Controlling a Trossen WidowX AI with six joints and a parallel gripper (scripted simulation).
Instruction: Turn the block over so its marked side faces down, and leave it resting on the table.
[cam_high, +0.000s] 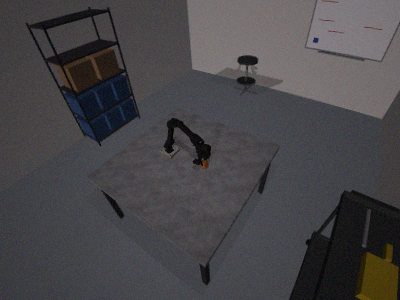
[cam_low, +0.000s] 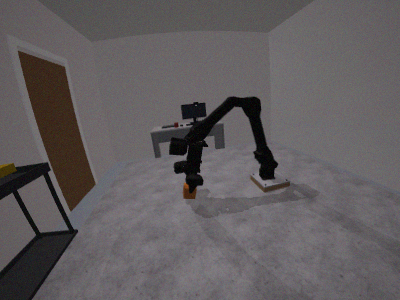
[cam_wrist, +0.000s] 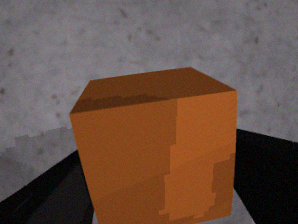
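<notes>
Right now the orange block is 1 cm below my gripper tip and 1 cm behind it.
</notes>
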